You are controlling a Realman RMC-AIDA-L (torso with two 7-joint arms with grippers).
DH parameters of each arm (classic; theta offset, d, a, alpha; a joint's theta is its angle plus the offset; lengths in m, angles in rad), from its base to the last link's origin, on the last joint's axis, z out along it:
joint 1: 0 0.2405 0 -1.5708
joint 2: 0 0 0 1.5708
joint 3: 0 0.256 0 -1.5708
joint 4: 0 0 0 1.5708
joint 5: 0 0.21 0 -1.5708
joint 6: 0 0 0 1.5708
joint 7: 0 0.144 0 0
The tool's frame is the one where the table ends.
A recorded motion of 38 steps. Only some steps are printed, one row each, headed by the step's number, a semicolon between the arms.
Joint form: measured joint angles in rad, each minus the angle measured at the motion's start. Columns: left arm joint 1, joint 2, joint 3, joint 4, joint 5, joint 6, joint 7; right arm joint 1, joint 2, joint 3, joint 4, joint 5, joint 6, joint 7.
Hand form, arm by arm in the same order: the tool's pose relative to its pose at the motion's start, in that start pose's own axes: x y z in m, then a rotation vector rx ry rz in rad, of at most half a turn. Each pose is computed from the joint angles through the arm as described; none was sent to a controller.
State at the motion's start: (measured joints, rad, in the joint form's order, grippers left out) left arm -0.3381 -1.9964 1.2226 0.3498 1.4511 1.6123 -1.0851; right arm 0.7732 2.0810 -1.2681 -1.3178 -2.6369 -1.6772 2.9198
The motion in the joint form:
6: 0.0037 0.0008 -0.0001 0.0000 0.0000 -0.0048 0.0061; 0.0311 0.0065 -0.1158 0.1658 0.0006 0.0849 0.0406
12: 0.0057 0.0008 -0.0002 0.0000 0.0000 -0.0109 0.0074; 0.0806 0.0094 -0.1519 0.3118 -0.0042 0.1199 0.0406
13: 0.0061 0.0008 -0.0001 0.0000 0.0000 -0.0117 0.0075; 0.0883 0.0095 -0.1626 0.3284 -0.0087 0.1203 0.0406
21: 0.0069 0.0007 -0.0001 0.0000 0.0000 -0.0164 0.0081; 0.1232 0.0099 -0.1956 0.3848 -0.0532 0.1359 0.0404
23: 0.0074 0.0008 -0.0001 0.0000 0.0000 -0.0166 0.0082; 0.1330 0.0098 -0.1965 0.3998 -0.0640 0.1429 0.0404
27: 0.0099 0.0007 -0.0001 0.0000 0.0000 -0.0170 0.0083; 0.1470 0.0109 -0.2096 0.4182 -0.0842 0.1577 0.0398
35: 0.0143 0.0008 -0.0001 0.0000 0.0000 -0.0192 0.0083; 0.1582 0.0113 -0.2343 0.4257 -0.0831 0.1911 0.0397
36: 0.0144 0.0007 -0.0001 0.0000 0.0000 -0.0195 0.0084; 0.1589 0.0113 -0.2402 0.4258 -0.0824 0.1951 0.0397
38: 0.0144 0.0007 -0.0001 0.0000 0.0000 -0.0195 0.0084; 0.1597 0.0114 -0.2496 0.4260 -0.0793 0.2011 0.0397
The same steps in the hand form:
6: -0.0013 -0.0002 -0.0011 0.0071 -0.0026 0.0035; 0.0062 0.0091 0.0379 0.0124 0.1050 -0.0013
12: -0.0022 -0.0007 -0.0016 0.0137 -0.0054 0.0033; 0.0117 0.0106 0.0592 0.0214 0.1922 -0.0020
13: -0.0024 -0.0007 -0.0016 0.0146 -0.0058 0.0030; 0.0128 0.0110 0.0615 0.0294 0.2086 -0.0093
21: -0.0030 -0.0012 -0.0018 0.0192 -0.0080 0.0030; 0.0123 0.0089 0.0674 0.0896 0.2485 -0.0437
23: -0.0031 -0.0011 -0.0019 0.0197 -0.0081 0.0027; 0.0110 0.0078 0.0683 0.1024 0.2519 -0.0474
27: -0.0038 -0.0008 -0.0024 0.0216 -0.0082 0.0008; 0.0089 0.0070 0.0702 0.1304 0.2557 -0.0658
35: -0.0052 -0.0003 -0.0034 0.0263 -0.0092 -0.0026; 0.0033 0.0097 0.0725 0.1461 0.2345 -0.0939
36: -0.0053 -0.0003 -0.0034 0.0265 -0.0093 -0.0027; 0.0029 0.0103 0.0730 0.1485 0.2328 -0.0993
38: -0.0053 -0.0003 -0.0034 0.0265 -0.0093 -0.0027; 0.0024 0.0114 0.0738 0.1503 0.2305 -0.1073

